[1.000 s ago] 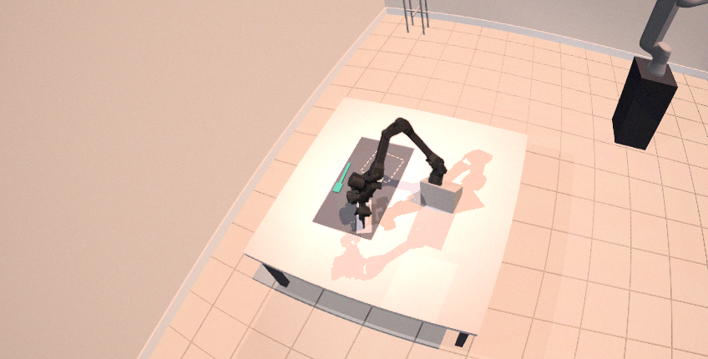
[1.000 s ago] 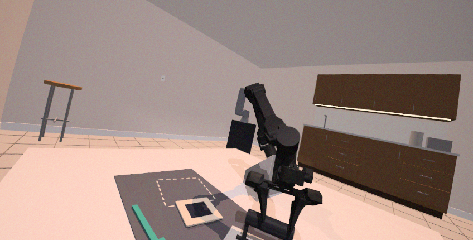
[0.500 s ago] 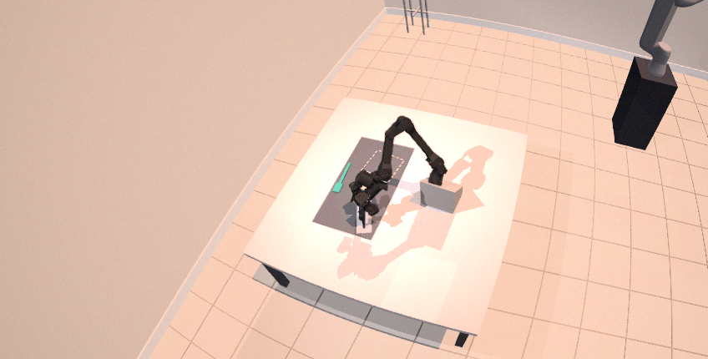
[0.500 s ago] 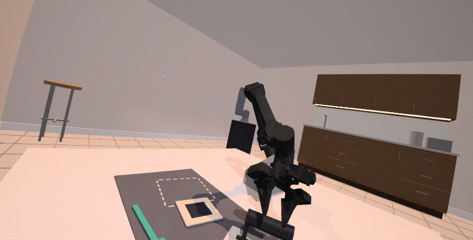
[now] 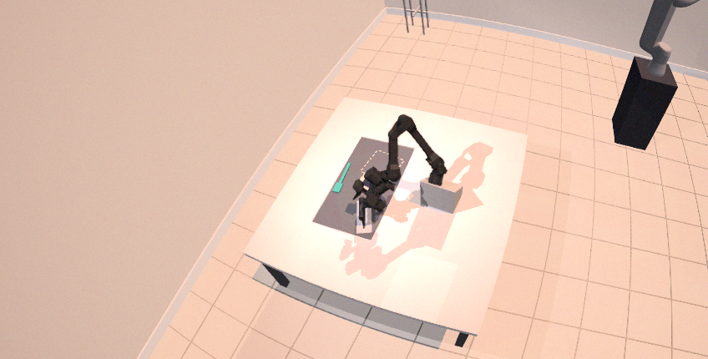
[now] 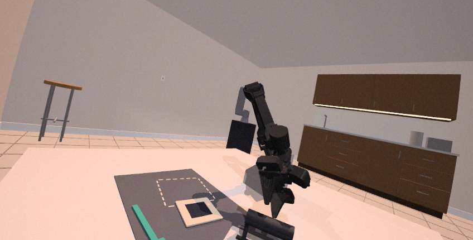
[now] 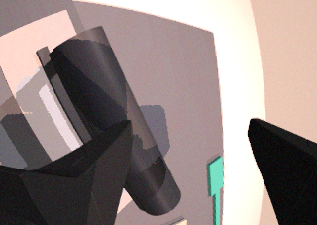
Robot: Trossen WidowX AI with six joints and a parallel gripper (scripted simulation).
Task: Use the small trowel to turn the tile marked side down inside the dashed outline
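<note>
The trowel is 80 mm below my gripper tip, 20 mm to the right of it and 10 mm behind it. Round my gripper tip: square tile: 220 mm to the right, 110 mm below, 40 mm ahead; then dark mat: 200 mm to the right, 130 mm below, 60 mm ahead; then green strip: 200 mm ahead, 180 mm to the right, 110 mm below.
</note>
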